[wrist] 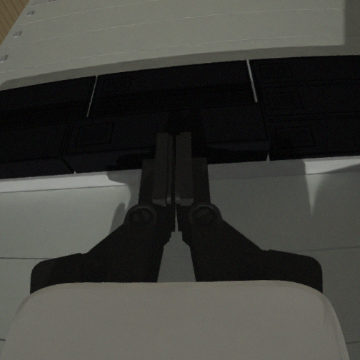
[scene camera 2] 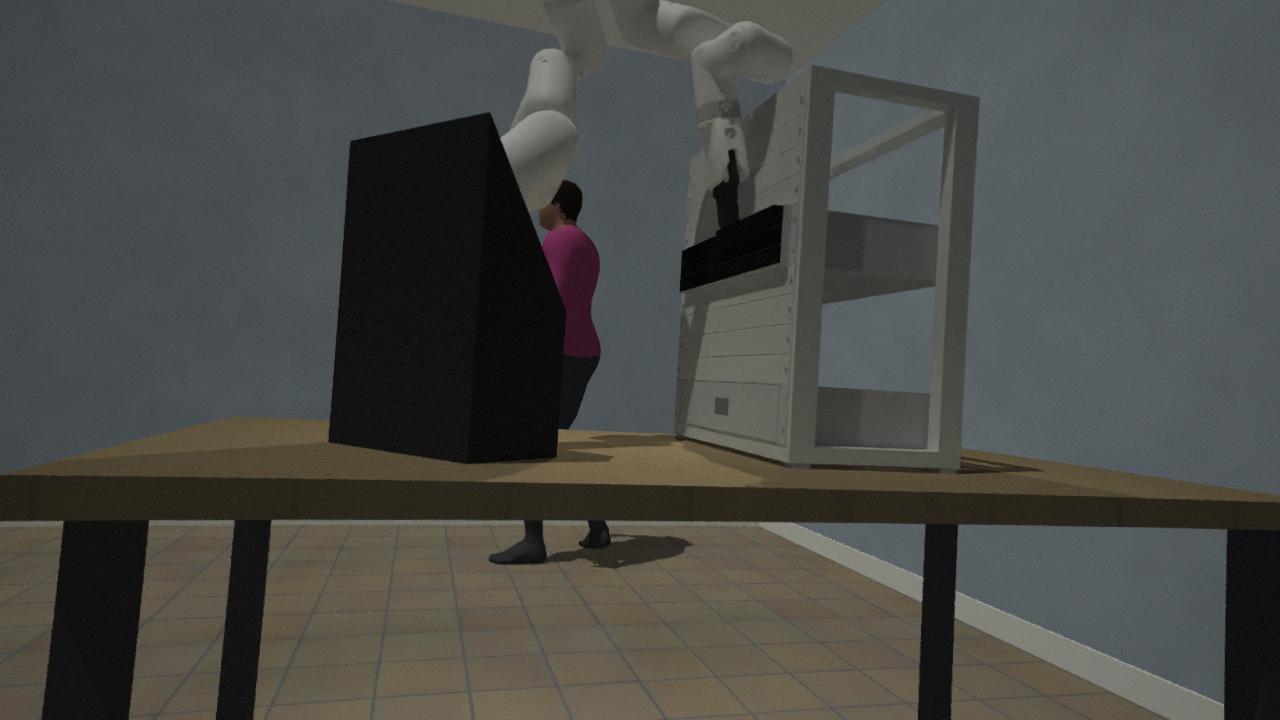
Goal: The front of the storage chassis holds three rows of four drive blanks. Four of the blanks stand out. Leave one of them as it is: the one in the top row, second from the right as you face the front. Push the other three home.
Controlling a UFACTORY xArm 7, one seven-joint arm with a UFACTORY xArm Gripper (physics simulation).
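Frame: origin at the arm's base, x up, y left, z back, level; centimetres.
Where they show: gripper, fingertip midpoint: (scene camera 2: 729,226); arm's base, link origin: (scene camera 2: 438,214).
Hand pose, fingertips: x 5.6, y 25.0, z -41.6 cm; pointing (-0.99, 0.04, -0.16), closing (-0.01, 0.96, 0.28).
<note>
Each offset is from my fingertips to the top centre of the thing. "pt": to the spot under its first point. Level surfaces: height alone.
The storage chassis {pt dx -3.8, dy -7.8, dz -4.2 cm} (scene camera 2: 756,240) shows as a black band across the front of the pale rack. In the wrist view the chassis is seen upside down, with its top row lowest. One black drive blank (wrist: 225,125) in that row stands out from its neighbours; it looks like the second from the right as one faces the front. My gripper (scene camera 2: 728,223) (wrist: 175,152) is shut and empty, its fingertips over the middle of this blank; contact cannot be told. A blank in the right column of the wrist view (wrist: 320,132) looks level with those beside it. The left column is too dark to judge.
The pale rack {dx +20.1, dy +10.2, dz -13.0 cm} (scene camera 2: 805,358) stands on the wooden table {dx -38.5 cm} (scene camera 2: 626,474). A tall black slanted box (scene camera 2: 407,304) stands opposite its front. A person in a pink top (scene camera 2: 575,286) stands behind the table. A pale ledge (wrist: 310,166) runs along the chassis edge.
</note>
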